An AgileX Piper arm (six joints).
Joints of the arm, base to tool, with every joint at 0 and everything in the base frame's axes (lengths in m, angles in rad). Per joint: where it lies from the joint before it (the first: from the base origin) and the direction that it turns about. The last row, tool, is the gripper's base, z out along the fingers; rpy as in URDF.
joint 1: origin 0 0 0.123 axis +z
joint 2: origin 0 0 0 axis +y
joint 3: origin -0.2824 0 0.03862 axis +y
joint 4: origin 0.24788 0 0.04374 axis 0.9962 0 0.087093
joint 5: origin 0 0 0 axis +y
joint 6: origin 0.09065 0 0.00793 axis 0.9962 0 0.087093
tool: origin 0 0 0 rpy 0 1.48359 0
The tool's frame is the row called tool.
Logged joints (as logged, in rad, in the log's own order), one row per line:
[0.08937, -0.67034, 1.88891, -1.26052, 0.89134, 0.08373]
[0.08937, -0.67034, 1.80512, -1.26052, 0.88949, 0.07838]
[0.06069, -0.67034, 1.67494, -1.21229, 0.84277, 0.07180]
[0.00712, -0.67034, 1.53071, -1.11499, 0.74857, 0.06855]
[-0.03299, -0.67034, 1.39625, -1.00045, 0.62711, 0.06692]
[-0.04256, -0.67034, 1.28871, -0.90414, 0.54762, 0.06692]
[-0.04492, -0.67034, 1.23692, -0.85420, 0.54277, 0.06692]
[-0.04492, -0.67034, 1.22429, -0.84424, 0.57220, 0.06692]
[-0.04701, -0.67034, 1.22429, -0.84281, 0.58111, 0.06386]
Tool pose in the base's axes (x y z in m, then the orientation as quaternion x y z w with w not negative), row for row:
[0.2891, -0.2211, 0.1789, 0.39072, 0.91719, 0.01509, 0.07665]
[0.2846, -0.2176, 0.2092, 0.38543, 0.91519, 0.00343, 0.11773]
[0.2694, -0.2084, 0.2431, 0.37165, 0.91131, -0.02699, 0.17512]
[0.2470, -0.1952, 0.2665, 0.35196, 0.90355, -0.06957, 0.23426]
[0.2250, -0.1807, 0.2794, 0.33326, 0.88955, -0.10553, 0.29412]
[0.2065, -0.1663, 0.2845, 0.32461, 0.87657, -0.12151, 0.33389]
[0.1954, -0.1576, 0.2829, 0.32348, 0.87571, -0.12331, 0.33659]
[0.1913, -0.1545, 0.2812, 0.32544, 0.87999, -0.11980, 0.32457]
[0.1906, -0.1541, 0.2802, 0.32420, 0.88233, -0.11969, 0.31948]
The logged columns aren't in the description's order. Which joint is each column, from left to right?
Columns, left to right: joint 4, joint 1, joint 2, joint 3, joint 5, joint 6.
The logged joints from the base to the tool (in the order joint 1, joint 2, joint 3, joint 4, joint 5, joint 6), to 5 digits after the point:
[-0.67034, 1.88891, -1.26052, 0.08937, 0.89134, 0.08373]
[-0.67034, 1.80512, -1.26052, 0.08937, 0.88949, 0.07838]
[-0.67034, 1.67494, -1.21229, 0.06069, 0.84277, 0.07180]
[-0.67034, 1.53071, -1.11499, 0.00712, 0.74857, 0.06855]
[-0.67034, 1.39625, -1.00045, -0.03299, 0.62711, 0.06692]
[-0.67034, 1.28871, -0.90414, -0.04256, 0.54762, 0.06692]
[-0.67034, 1.23692, -0.85420, -0.04492, 0.54277, 0.06692]
[-0.67034, 1.22429, -0.84424, -0.04492, 0.57220, 0.06692]
[-0.67034, 1.22429, -0.84281, -0.04701, 0.58111, 0.06386]

